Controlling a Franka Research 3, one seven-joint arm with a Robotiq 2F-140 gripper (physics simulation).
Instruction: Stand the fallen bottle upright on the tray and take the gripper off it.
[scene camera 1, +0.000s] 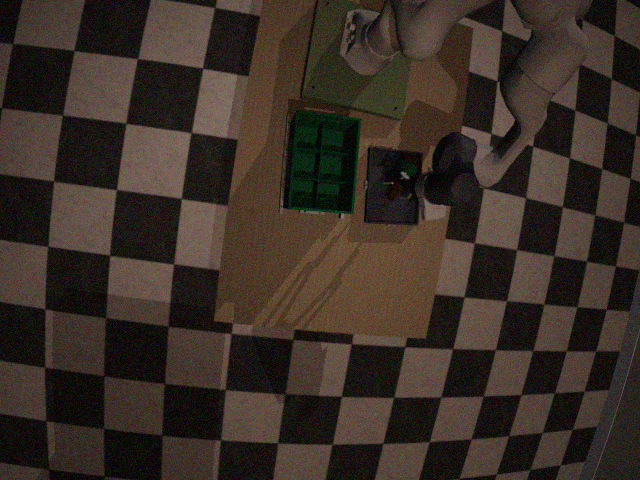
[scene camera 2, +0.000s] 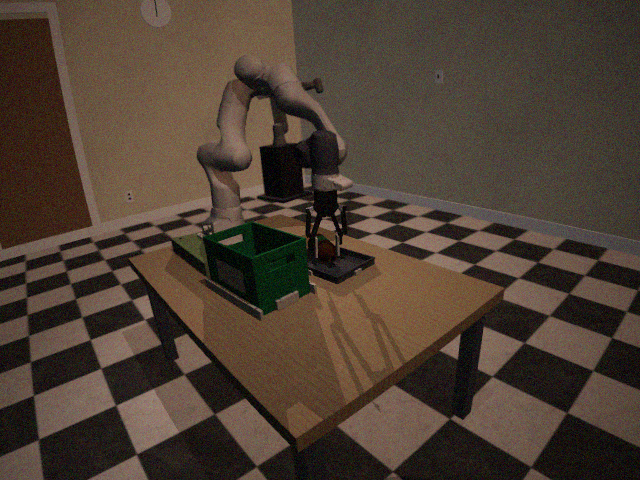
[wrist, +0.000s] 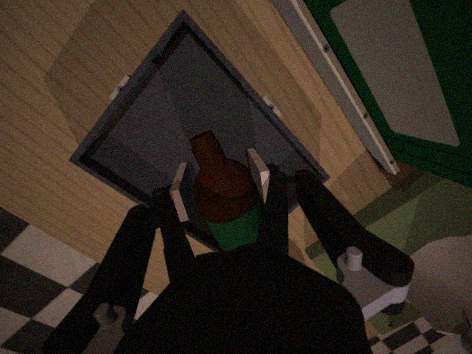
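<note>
The brown bottle with a green band lies on its side at the dark grey tray. In the wrist view its neck points up and slightly left, over the tray floor, and its base is partly hidden by the gripper body. My gripper points down over the tray, with one light pad on each side of the bottle's body. It is shut on the bottle. Whether the bottle still touches the tray floor is hard to see.
A green crate with compartments stands beside the tray, with light rails at its foot. The arm's green base plate lies behind the crate. The wooden table carries all of these.
</note>
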